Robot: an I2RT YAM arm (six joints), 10 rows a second.
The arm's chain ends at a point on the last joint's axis. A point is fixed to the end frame.
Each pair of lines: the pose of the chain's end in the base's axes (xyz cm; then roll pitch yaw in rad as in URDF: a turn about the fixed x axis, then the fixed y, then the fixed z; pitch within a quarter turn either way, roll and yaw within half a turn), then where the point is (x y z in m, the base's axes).
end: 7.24, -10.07, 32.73, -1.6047, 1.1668, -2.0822
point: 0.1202 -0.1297 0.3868
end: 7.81, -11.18, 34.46, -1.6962, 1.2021, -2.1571
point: 0.1269 -0.1431 0.4021
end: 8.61, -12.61, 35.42, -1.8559, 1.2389, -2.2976
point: 0.1363 -0.1604 0.4087
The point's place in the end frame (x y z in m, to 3 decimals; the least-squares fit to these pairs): -0.054 -0.027 0.055
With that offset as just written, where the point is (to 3 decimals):
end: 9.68, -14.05, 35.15, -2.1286, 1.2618, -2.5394
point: 0.150 -0.178 0.401
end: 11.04, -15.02, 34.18, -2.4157, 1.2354, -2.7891
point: 0.167 -0.190 0.385
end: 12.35, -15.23, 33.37, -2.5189, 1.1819, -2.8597
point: 0.184 -0.191 0.373
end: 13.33, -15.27, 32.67, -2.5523, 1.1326, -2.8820
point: 0.196 -0.191 0.363
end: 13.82, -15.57, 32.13, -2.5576, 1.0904, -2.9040
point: 0.202 -0.195 0.355
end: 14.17, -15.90, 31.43, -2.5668, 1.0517, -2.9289
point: 0.206 -0.199 0.346
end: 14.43, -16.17, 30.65, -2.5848, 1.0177, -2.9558
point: 0.209 -0.202 0.335
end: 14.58, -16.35, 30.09, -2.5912, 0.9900, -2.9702
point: 0.211 -0.205 0.328
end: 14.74, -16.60, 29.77, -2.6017, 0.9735, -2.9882
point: 0.212 -0.208 0.324
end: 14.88, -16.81, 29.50, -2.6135, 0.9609, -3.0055
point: 0.214 -0.211 0.320
